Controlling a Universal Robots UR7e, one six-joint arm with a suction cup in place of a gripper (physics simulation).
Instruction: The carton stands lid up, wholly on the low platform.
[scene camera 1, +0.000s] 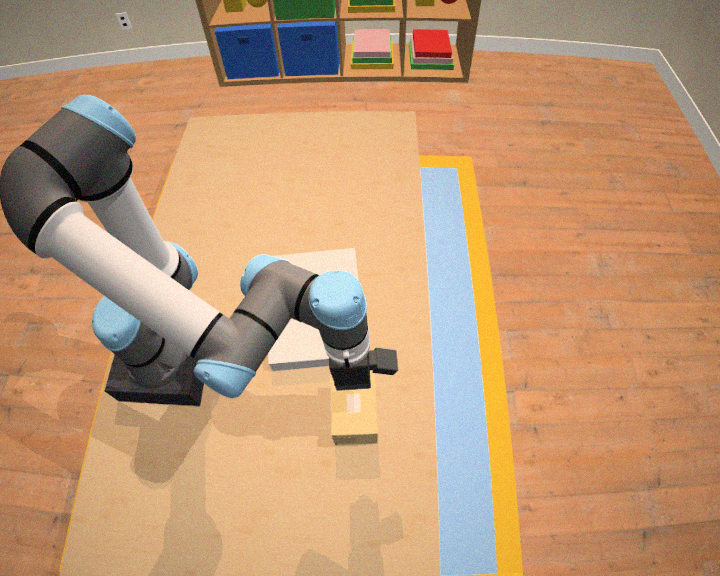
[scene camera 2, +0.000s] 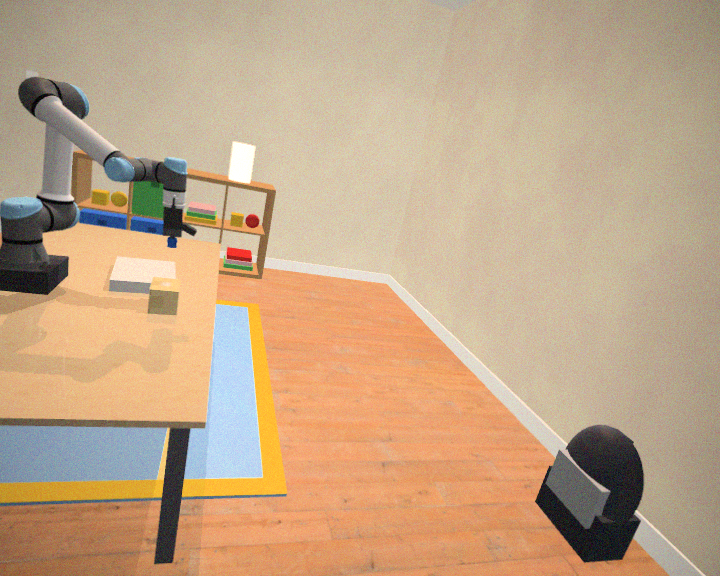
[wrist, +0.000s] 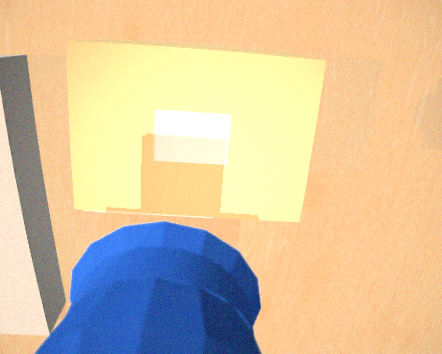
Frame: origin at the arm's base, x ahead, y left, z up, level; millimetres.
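Seen in the pictures: hand at its tool point: (scene camera 2: 171, 246) (wrist: 165, 305); arm's base at its link origin: (scene camera 1: 157, 359) (scene camera 2: 24, 263).
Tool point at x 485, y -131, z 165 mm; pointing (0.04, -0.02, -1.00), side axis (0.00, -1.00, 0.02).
Observation:
Offsets run from my tool point to a thing's top centre. Level surfaces: height alone.
The yellow carton @(149 mm down, 8 mm back, 2 mm right) (scene camera 1: 354, 424) (scene camera 2: 163, 300) (wrist: 270, 105) stands upright on the table, with a white patch on its upper face. It is beside the low white platform @(196 mm down, 98 mm back, 288 mm left) (scene camera 1: 300, 345) (scene camera 2: 142, 270) (wrist: 12, 280), and a strip of table shows between them in the wrist view. My gripper, a blue suction cup (scene camera 2: 172, 242) (wrist: 165, 250), is open and holds nothing. It hangs well above the table in scene camera 2, apart from the carton. The cup is hidden in scene camera 1, where the black tool body overlaps the carton's far end. The tool's shadow falls on the carton's upper face.
The wooden table @(244 mm down) (scene camera 1: 306, 156) (scene camera 2: 108, 396) carries the arm's black base (scene camera 1: 153, 393) (scene camera 2: 33, 276) at its left side. A shelf unit (scene camera 1: 342, 81) (scene camera 2: 268, 231) stands behind the table. A blue and yellow mat (scene camera 1: 456, 336) (scene camera 2: 237, 384) lies on the floor alongside.

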